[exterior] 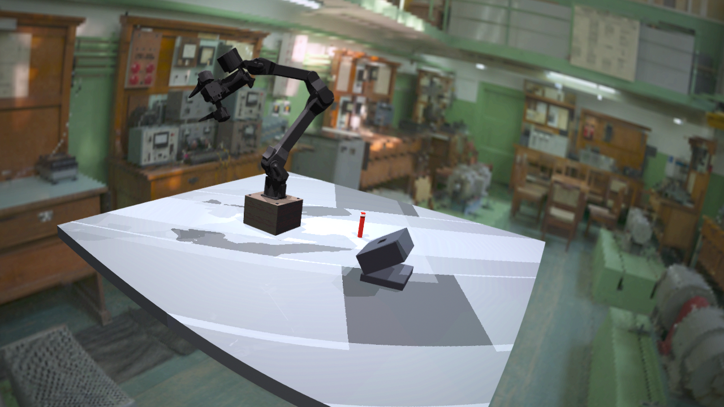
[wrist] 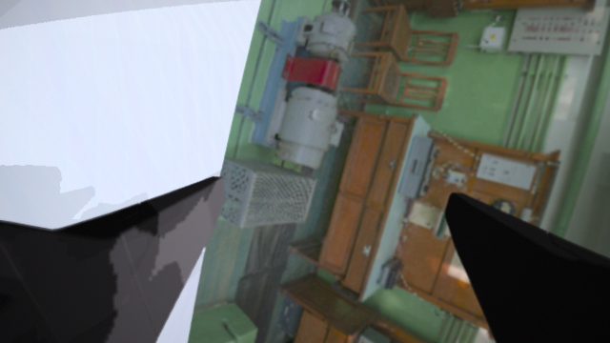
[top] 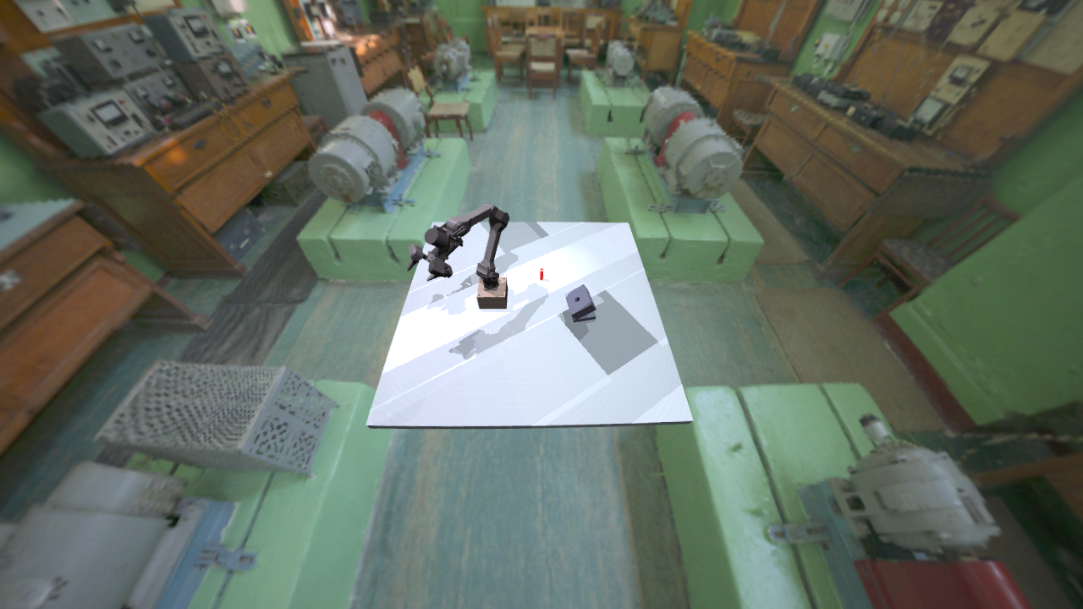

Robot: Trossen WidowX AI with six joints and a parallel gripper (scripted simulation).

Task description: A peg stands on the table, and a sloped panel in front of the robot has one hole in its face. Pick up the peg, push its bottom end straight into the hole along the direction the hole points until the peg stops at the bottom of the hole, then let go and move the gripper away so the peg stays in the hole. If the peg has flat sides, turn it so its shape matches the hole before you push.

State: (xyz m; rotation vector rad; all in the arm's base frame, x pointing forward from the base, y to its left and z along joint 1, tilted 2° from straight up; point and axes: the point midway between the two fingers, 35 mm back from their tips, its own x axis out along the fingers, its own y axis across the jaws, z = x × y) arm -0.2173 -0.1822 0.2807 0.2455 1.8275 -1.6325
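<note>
My gripper tip is 500 mm short of the red square peg, 300 mm to the right of it and 300 mm above it. From my gripper tip the other things lie so: flat foot plate 690 mm ahead, 80 mm to the left, 350 mm below; panel block 680 mm ahead, 80 mm to the left, 290 mm below.
</note>
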